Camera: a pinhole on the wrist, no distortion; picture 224 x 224 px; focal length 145.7 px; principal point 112.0 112.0 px. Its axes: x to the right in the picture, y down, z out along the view. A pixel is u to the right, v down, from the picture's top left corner.
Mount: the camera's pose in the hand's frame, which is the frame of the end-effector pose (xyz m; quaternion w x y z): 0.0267 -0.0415 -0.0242 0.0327 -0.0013 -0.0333 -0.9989
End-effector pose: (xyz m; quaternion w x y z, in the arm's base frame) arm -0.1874 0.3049 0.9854 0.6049 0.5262 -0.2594 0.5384
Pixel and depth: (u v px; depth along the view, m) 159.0 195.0 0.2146
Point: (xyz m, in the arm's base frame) -0.0052 0.1307 0.9622
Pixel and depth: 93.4 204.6 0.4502
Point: 0.2247 -0.0235 1.1098
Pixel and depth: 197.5 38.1 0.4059
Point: -0.3201 -0.1406 0.9652
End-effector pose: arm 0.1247 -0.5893 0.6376 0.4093 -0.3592 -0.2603 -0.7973
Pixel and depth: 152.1 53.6 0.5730
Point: 0.5562 -0.2574 0.8726
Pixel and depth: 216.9 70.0 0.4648
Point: 0.4935 -0.1892 0.6638
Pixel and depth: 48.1 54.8 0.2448
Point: 0.2145 -0.5386 0.8766
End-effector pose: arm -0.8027 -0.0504 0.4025 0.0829 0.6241 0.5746 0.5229
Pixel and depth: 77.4 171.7 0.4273
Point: -0.6364 0.3263 0.1714
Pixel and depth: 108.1 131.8 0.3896
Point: -0.5785 0.1874 0.2159
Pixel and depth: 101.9 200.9 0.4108
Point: -0.6818 0.2926 0.0813
